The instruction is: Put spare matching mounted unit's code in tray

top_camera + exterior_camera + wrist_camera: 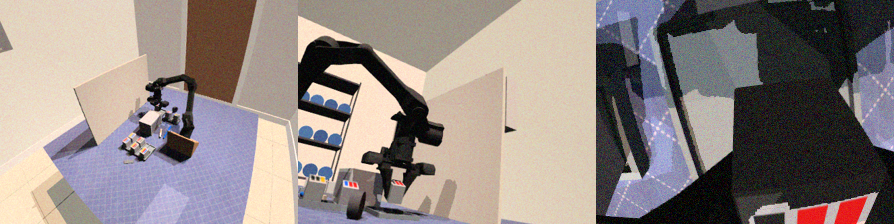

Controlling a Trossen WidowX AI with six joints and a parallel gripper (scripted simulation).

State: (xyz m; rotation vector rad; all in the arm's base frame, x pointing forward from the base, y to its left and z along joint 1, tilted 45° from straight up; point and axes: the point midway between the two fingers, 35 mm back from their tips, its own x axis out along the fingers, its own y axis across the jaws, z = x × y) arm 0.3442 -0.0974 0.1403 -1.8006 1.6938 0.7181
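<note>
My gripper tip is now 30 mm above the flat grey tray. From my gripper tip the other things lie so: grey spare block (30 mm above); black wheel (100 mm behind, 110 mm to the right, 10 mm below); grey box (60 mm behind, 180 mm to the left, 10 mm above).
</note>
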